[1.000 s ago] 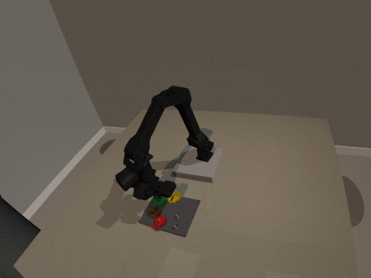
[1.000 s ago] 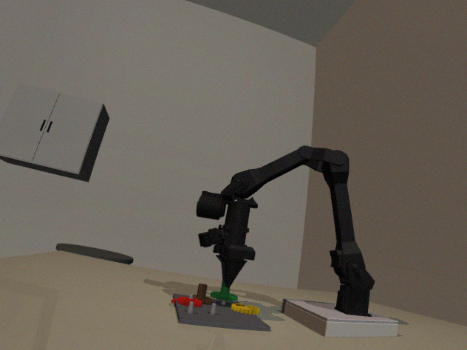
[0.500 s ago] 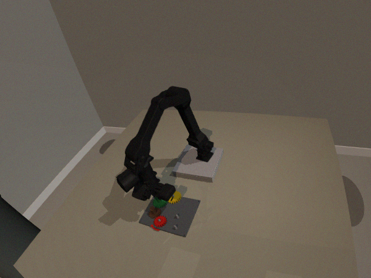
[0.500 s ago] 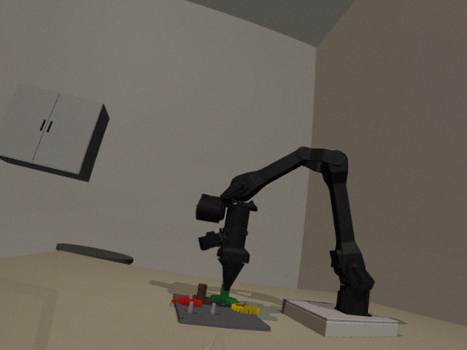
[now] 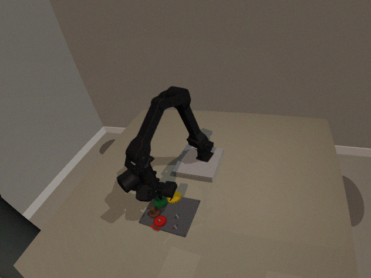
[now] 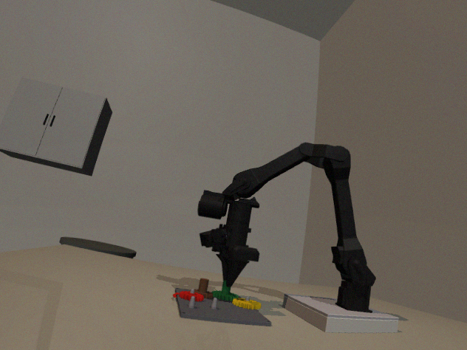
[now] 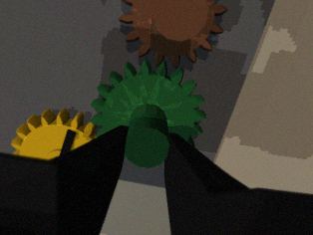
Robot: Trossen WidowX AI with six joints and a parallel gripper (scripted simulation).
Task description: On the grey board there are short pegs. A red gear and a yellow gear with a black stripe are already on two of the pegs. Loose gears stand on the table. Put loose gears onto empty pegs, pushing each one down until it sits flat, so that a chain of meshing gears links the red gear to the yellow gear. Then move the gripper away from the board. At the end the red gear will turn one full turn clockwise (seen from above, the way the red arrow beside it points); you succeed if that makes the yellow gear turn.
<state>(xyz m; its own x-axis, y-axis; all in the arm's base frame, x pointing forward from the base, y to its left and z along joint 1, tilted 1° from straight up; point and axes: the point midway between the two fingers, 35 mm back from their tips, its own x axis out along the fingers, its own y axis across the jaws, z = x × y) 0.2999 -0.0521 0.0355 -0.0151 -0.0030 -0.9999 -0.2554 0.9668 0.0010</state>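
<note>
My gripper tip is 1 cm above the green gear. The rest, counted from my gripper tip: yellow gear: 5 cm behind, 4 cm to the left, 2 cm below; brown gear: 6 cm ahead, 1 cm to the left, 2 cm below; red gear: 8 cm ahead, 6 cm to the left, 2 cm below.
</note>
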